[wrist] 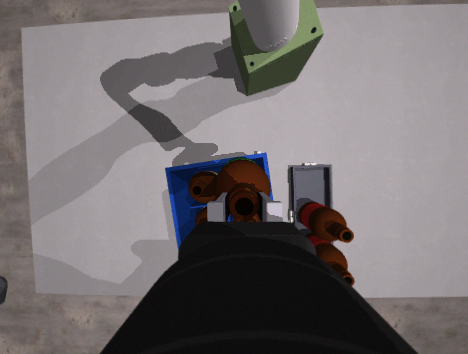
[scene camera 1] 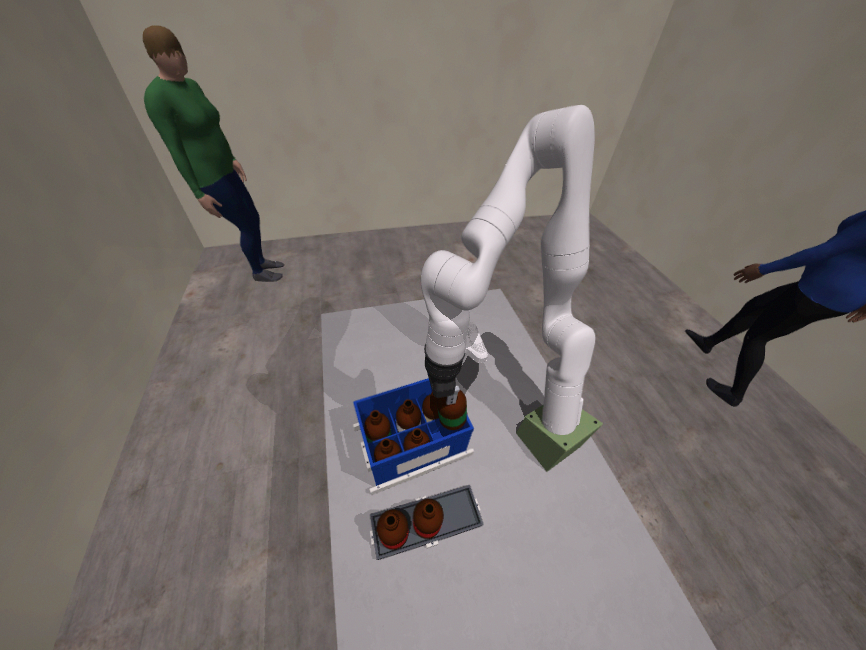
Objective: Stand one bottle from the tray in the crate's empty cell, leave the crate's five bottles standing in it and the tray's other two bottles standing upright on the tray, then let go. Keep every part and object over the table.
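My gripper is shut on the neck of a brown bottle with a green band. The bottle is upright at the front right cell of the blue crate, higher than its neighbours; how far its base is inside is hidden. Five brown bottles stand in the crate, including the back left one and the front left one; the back right one is partly hidden. Two red-banded bottles stand upright on the grey tray.
The green arm base stands on the table, to the right of the crate in the scene view. White strips lie along the crate's lower edges. A person in green and one in blue are off the table.
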